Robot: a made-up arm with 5 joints.
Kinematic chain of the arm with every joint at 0, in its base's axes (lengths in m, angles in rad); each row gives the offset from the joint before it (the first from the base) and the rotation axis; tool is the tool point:
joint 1: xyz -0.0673 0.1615 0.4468 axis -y
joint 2: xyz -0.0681 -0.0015 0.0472 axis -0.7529 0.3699 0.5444
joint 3: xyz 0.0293 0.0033 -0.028 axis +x
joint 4: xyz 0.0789 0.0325 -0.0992 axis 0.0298 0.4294 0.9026
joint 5: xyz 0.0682 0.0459 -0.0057 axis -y
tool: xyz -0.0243 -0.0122 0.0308
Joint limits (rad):
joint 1: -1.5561..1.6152
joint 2: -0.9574..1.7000
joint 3: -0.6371..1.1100
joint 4: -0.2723..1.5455
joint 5: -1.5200..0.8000
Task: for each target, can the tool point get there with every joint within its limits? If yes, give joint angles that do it. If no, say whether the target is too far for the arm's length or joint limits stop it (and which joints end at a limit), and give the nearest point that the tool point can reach.
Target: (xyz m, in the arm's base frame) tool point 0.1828 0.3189 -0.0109
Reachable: no: too far | nearest point 0.0331 0.2107 0.2630 | short by 0.330 m
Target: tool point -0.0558 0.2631 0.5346
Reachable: yes | joints 1.2547 0.0604 0.8673 -0.0029 -0.2093
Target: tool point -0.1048 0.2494 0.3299
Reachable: yes | joints -0.0356 1.2141 0.9020 0.2758 -0.3055
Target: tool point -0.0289 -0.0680 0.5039
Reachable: no: joint limits stop it (at a limit: joint 1, joint 2, joint 3, joint 5) | nearest point 0.0016 0.0296 0.4456 | short by 0.118 m
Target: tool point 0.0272 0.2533 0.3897
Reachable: yes | joints -0.5413 -0.0763 0.4537 0.0922 -0.6269
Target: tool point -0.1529 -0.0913 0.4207
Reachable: no: joint limits stop it (at a limit: joint 2, joint 3, joint 4, joint 5) | nearest point -0.1655 -0.0093 0.4168 | short by 0.083 m
